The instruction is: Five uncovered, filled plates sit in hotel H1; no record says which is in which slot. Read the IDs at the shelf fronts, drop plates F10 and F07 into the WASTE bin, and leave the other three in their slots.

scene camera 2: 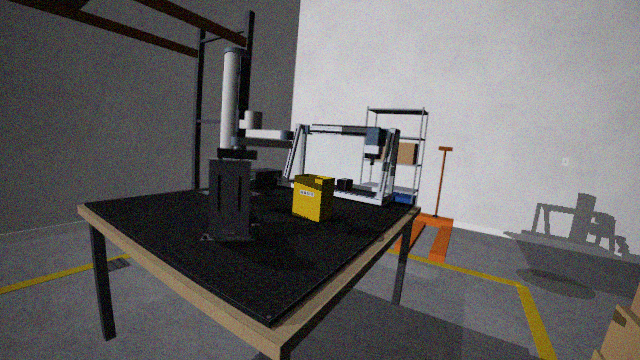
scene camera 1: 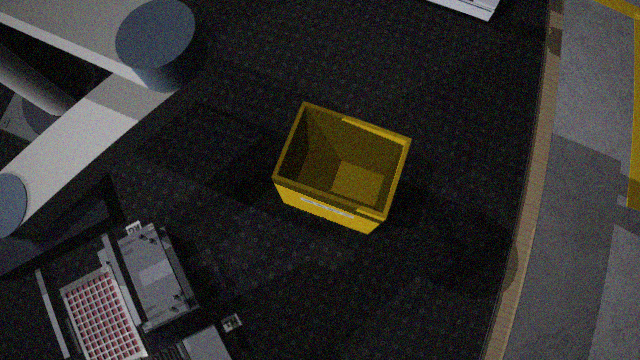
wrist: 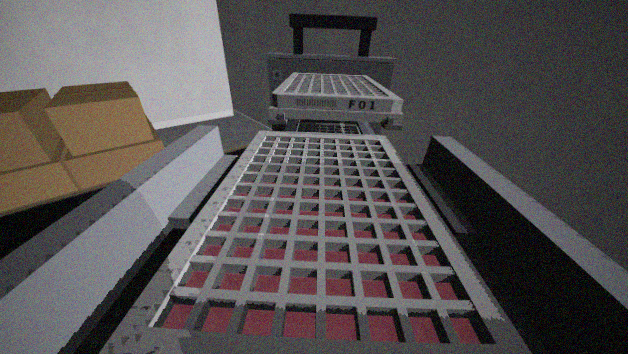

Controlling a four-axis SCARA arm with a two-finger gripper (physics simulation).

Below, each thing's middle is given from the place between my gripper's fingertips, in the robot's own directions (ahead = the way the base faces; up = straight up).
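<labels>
My gripper: 5 cm to the right of the RG stand [scene camera 1: 155, 281], 7 cm past it, 19 cm above it. Hotel H1 [wrist: 381, 72], from my hand: 13 cm ahead, 13 cm to the right, 11 cm below.
</labels>
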